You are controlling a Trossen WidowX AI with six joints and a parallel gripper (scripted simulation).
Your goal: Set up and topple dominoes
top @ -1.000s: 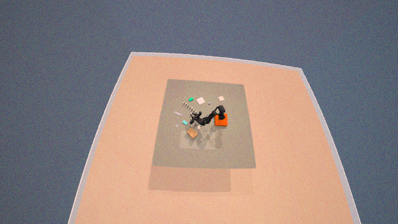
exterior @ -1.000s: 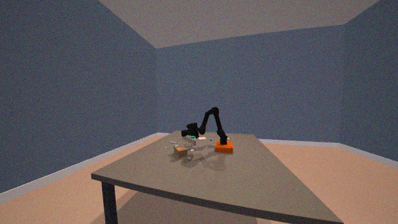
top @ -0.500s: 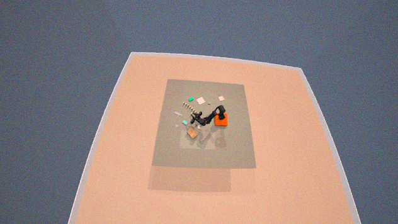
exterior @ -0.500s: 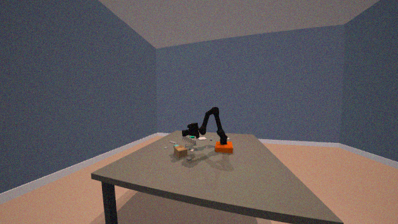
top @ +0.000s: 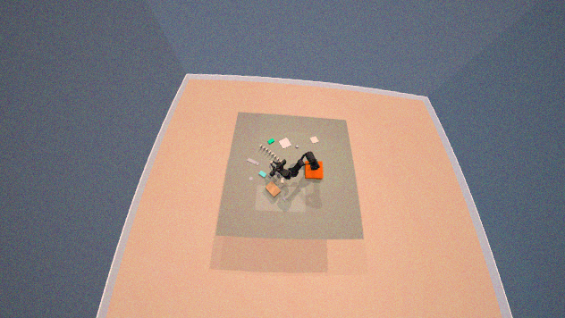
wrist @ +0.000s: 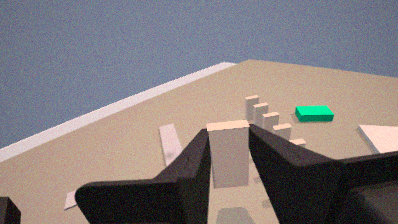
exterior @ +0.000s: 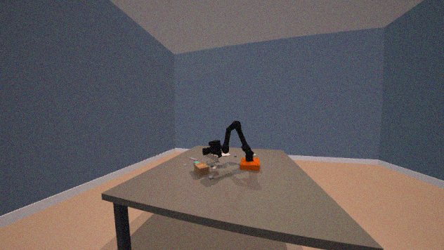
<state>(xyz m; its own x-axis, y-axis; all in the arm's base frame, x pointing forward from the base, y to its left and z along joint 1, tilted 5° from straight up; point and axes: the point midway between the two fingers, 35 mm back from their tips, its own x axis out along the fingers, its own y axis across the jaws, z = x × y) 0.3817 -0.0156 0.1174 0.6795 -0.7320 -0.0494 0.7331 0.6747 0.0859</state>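
My gripper tip is 130 mm above the teal block, 90 mm short of it and 70 mm to the right of it. From my gripper tip the other things lie so: tan box 230 mm to the left, 100 mm below; green block 290 mm to the right, 130 mm below, 10 mm behind; pale flat bar 180 mm ahead, 130 mm below, 60 mm to the right.
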